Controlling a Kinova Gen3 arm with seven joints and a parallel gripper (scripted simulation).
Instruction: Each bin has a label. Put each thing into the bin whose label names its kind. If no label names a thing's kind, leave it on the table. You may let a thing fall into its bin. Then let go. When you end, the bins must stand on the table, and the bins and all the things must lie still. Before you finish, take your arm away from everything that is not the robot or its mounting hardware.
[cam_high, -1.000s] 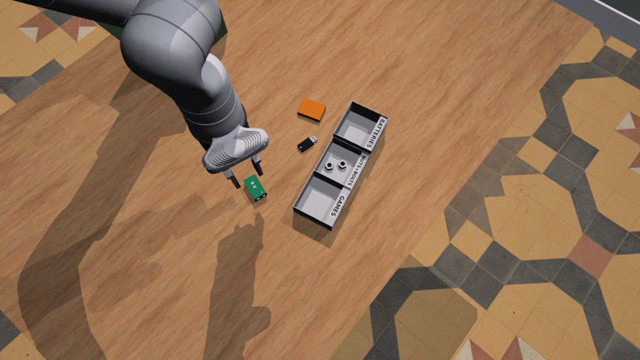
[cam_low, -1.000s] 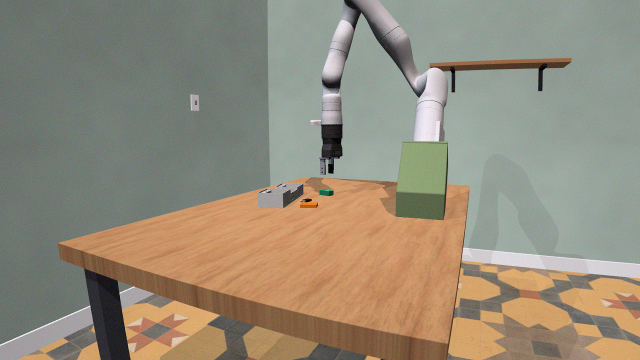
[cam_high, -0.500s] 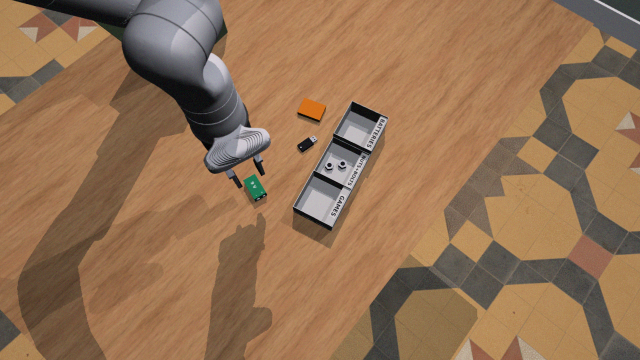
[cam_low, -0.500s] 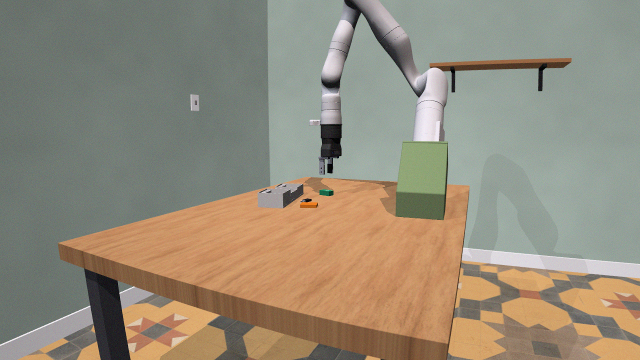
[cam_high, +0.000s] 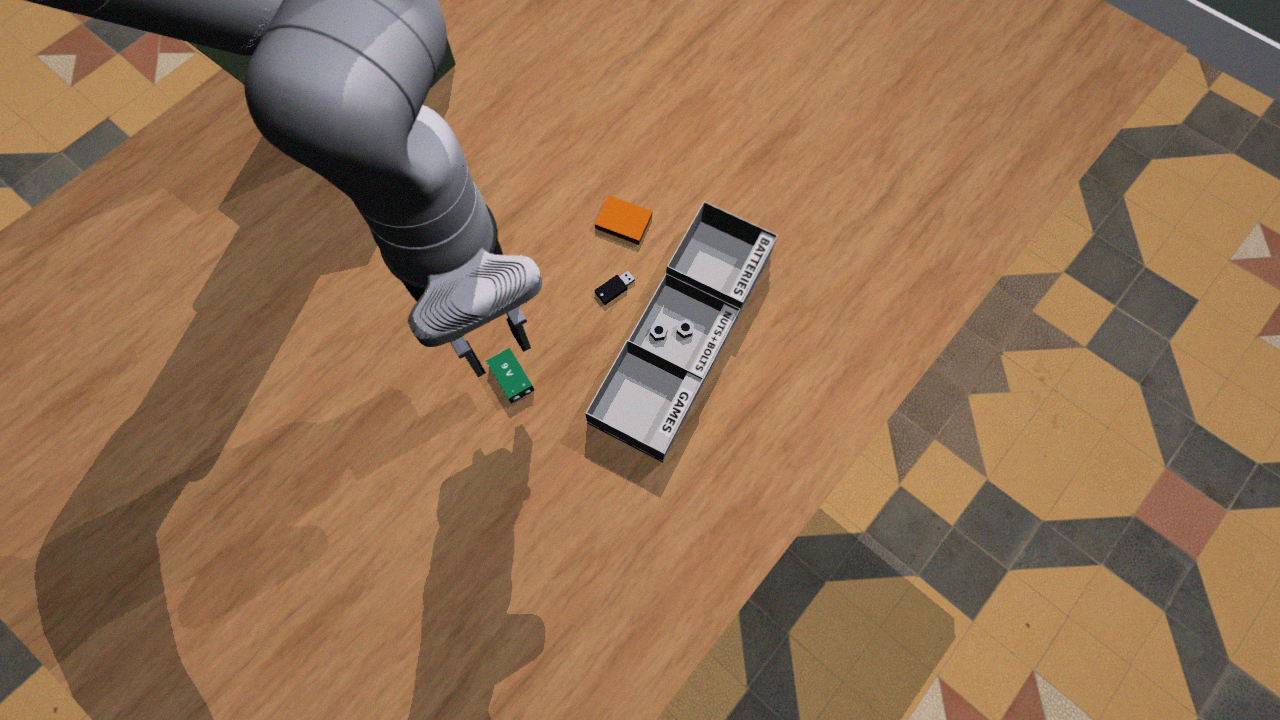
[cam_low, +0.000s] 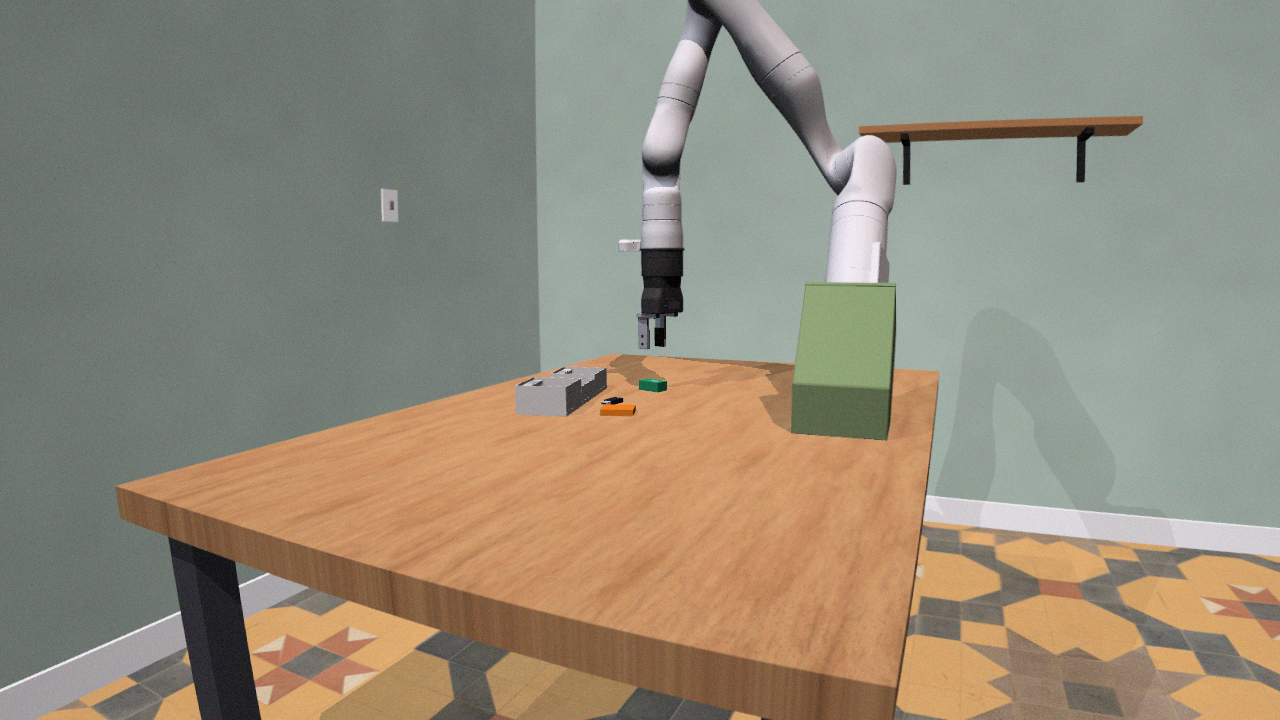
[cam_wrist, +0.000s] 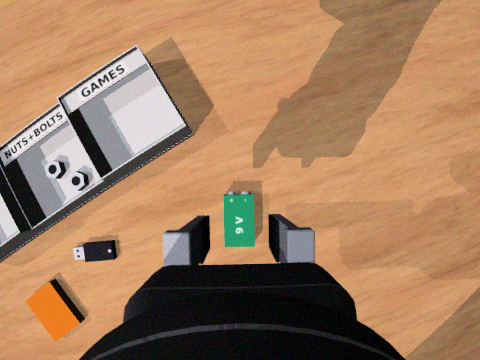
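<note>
The green 9 v battery lies 1 cm ahead of my hand and 9 cm below it. From my hand the other things lie so: black USB stick 1 cm behind, 15 cm to the left, 9 cm below; flat orange box 6 cm behind, 20 cm to the left, 9 cm below; bin row 8 cm ahead, 16 cm to the left, 7 cm below.
</note>
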